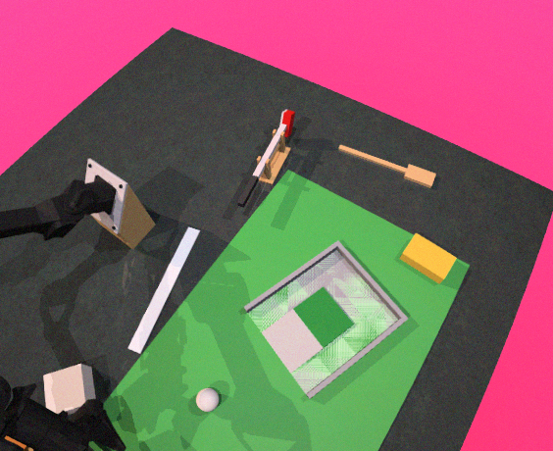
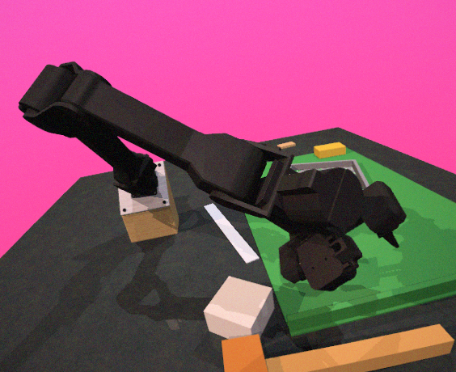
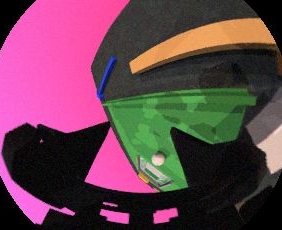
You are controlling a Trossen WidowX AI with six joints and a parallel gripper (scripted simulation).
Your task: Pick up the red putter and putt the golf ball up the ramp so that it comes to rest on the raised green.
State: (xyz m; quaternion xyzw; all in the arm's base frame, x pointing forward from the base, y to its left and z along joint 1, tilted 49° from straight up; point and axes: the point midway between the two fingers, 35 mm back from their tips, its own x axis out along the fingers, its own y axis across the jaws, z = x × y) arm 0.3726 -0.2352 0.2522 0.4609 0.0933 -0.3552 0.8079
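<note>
Right now the white golf ball is 20 mm ahead of my gripper tip, 170 mm to the left of it and 60 mm below it. From my gripper tip the other things lie so: yellow block (220 mm ahead, 670 mm to the left, 60 mm below); white strip (210 mm behind, 290 mm to the left, 80 mm below); white cube (200 mm behind, 10 mm to the left, 60 mm below).
</note>
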